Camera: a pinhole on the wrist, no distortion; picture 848 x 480 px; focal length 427.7 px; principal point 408.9 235.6 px. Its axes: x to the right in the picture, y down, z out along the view. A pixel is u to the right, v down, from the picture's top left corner.
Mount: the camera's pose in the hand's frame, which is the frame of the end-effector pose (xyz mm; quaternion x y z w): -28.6 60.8 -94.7 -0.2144 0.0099 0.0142 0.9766
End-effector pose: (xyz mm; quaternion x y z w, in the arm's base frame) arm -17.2 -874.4 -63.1 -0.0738 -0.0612 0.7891 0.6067
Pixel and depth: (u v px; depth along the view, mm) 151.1 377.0 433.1
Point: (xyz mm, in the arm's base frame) -338.3 -1248.7 121.6
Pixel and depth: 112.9 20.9 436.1
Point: -49.1 -1193.7 336.4
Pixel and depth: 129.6 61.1 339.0
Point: -77.4 -1127.7 205.1
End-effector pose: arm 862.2 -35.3 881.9 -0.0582 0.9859 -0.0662 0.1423
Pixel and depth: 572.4 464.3 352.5
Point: 767.0 311.2 661.0
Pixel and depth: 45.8 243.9 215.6
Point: 1076.6 129.1 817.9
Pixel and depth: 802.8 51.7 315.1
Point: 667.1 -23.3 568.1
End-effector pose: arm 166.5 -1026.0 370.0 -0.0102 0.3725 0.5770 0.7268
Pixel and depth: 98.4 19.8 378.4
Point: 294.3 -1106.2 790.5
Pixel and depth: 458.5 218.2 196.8
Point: 96.7 -944.3 490.9
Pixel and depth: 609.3 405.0 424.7
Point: -45.0 -656.2 595.7
